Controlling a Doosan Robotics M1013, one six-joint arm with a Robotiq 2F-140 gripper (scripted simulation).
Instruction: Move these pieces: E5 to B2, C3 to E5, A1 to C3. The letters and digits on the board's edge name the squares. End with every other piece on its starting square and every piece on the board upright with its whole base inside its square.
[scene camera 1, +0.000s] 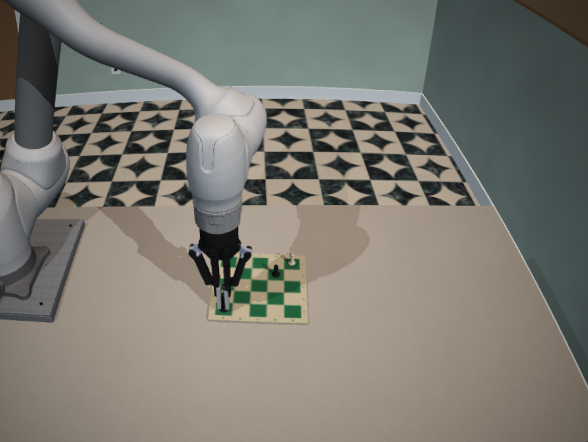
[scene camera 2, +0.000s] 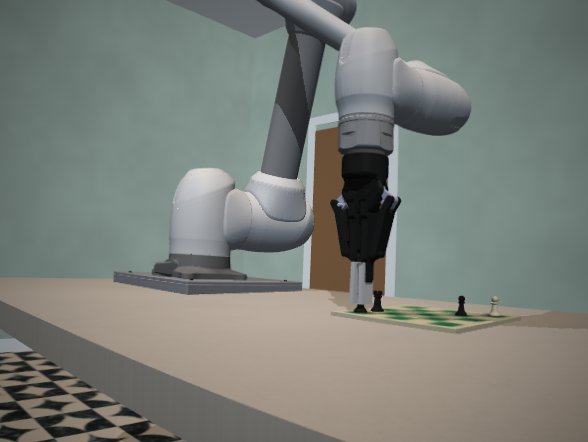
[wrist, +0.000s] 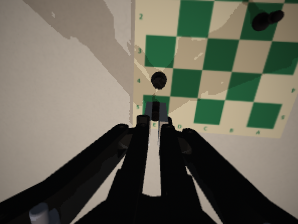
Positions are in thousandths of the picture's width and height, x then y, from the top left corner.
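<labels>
My gripper is visible in scene camera 1 (380, 689), scene camera 2 (613, 687) and the wrist view (522, 498).
</labels>
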